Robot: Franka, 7 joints.
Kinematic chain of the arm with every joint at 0, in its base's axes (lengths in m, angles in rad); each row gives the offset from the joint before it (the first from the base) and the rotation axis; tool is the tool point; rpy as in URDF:
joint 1: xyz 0 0 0.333 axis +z
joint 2: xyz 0 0 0 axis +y
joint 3: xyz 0 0 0.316 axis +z
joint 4: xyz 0.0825 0 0 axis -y
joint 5: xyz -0.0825 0 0.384 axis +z
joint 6: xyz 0 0 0 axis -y
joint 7: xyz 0.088 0 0 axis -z
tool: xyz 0 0 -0.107 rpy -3.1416 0 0
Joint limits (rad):
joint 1: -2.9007..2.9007
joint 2: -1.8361..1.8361
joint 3: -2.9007..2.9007
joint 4: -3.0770..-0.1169
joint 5: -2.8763..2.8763
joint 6: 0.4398..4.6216
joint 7: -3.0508..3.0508
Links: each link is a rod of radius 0.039 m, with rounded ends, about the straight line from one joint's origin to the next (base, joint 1, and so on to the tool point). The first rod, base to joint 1, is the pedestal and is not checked.
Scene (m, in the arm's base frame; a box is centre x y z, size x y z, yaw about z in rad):
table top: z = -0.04
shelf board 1: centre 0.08 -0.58 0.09 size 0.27 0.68 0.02 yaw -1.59
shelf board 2: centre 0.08 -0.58 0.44 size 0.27 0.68 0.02 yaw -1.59
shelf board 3: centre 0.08 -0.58 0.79 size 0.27 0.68 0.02 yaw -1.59
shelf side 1: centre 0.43 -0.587 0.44 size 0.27 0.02 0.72 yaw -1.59
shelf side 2: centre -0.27 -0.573 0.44 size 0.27 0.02 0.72 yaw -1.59
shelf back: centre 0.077 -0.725 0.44 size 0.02 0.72 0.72 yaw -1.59
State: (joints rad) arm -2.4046 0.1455 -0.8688 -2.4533 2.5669 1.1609 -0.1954
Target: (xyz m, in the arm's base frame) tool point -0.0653 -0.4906 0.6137
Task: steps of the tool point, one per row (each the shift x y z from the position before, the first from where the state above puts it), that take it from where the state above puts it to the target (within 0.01 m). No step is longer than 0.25 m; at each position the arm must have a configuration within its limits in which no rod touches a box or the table.
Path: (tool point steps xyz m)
1: 0.0977 -0.1836 0.0802
2: 0.1695 -0.0955 0.0837
3: 0.1866 0.0108 0.0594
4: -0.0094 -0.1026 0.0115
5: 0.0054 -0.1054 -0.0115

